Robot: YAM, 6 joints.
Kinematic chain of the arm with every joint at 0, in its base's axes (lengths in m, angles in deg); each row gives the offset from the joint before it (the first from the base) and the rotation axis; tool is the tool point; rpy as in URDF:
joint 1: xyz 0 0 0.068 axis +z
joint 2: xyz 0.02 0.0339 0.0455 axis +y
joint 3: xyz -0.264 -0.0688 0 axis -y
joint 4: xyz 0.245 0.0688 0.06 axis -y
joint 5: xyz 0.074 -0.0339 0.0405 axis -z
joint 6: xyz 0.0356 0 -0.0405 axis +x
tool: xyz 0 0 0 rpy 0 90 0
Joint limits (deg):
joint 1: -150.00..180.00
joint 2: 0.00..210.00
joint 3: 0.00..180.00
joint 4: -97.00..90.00
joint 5: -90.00..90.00
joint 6: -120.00..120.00
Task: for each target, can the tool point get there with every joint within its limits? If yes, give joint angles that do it. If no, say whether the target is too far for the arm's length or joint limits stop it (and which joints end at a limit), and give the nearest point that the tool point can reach.
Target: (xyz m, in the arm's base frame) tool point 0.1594 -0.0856 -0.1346
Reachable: yes | joints -23.00 161.67 53.07 -22.30 27.64 -43.20
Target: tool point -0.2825 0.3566 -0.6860
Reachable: no: too far | nearest point -0.2207 0.2786 -0.3642 | short by 0.337 m
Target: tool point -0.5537 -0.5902 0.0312
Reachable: no: too far | nearest point -0.4396 -0.4685 0.0486 | short by 0.168 m
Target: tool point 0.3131 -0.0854 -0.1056
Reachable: yes | joints -21.05 160.73 80.35 -41.51 -66.97 -11.30
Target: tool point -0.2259 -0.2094 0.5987
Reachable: yes | joints 48.73 48.63 142.02 55.91 -62.90 -81.07
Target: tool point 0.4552 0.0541 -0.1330
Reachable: yes | joints 11.10 177.30 119.16 -36.65 75.75 19.36
